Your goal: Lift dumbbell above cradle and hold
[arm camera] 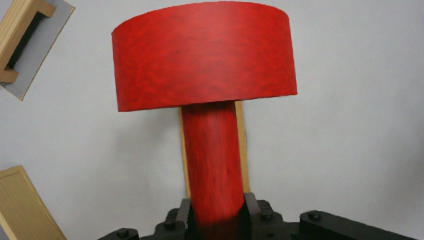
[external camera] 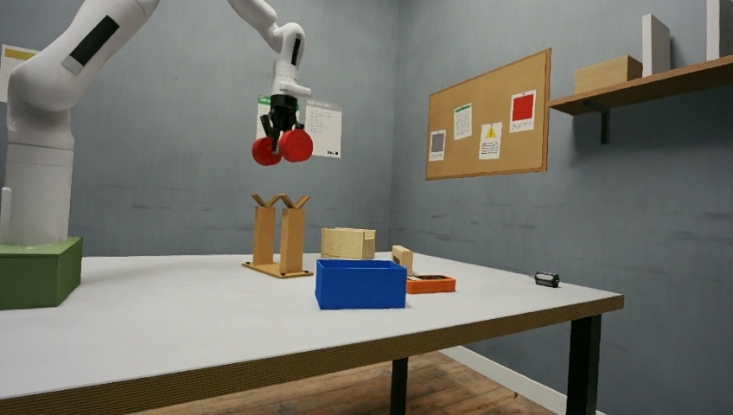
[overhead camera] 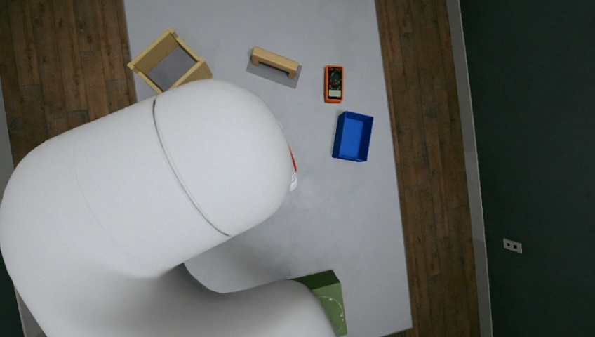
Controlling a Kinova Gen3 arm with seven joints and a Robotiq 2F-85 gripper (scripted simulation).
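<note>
The red dumbbell lies right at my hand. Also, from my hand: wooden box: 36 cm ahead, 13 cm to the left, 30 cm below; then orange multimeter: 20 cm ahead, 38 cm to the right, 33 cm below; then cradle: 25 cm below.
</note>
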